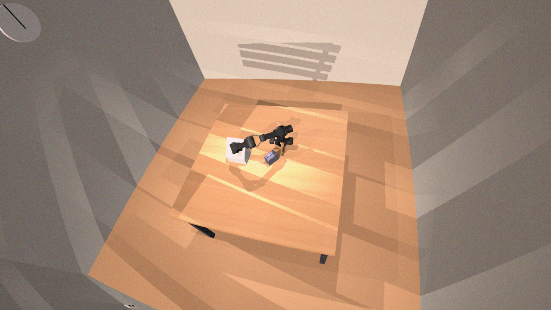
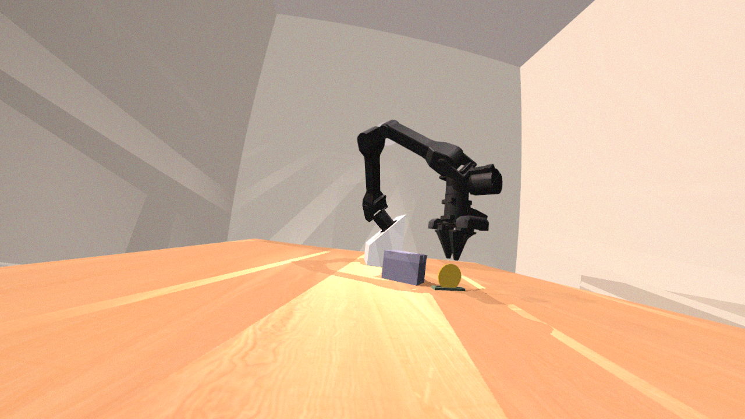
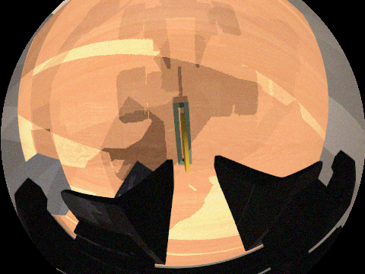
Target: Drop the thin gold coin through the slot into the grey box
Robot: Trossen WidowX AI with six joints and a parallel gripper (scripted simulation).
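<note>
Now: gripper tip 4 cm above the gold coin.
</note>
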